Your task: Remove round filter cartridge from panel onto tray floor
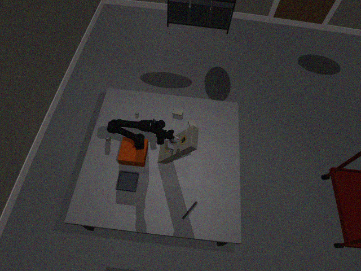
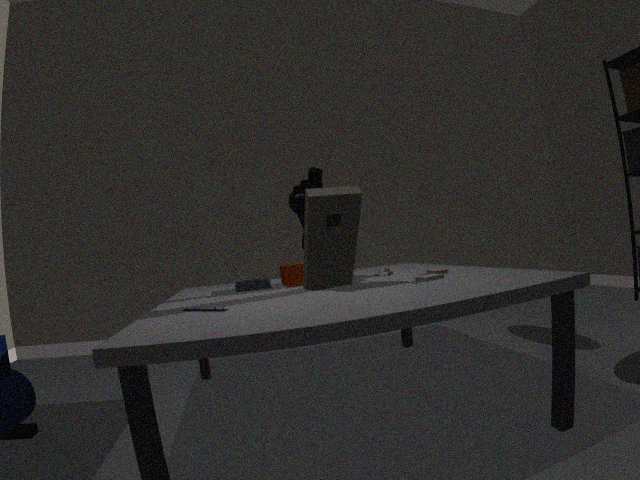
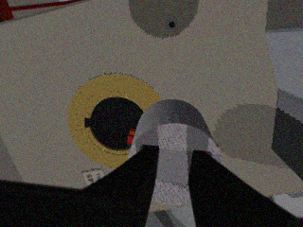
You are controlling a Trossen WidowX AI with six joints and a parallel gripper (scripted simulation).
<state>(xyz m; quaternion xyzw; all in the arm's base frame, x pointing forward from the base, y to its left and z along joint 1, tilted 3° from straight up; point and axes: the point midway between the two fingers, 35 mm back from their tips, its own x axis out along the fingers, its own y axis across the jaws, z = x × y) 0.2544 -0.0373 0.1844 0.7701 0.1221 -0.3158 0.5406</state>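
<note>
Right now the round filter cartridge is 10 mm ahead of my gripper tip and 10 mm below it. The rest, counted from my gripper tip: dark tray 370 mm behind, 220 mm to the right, 260 mm below; then beige service panel 40 mm ahead, 10 mm to the right, 80 mm below.
</note>
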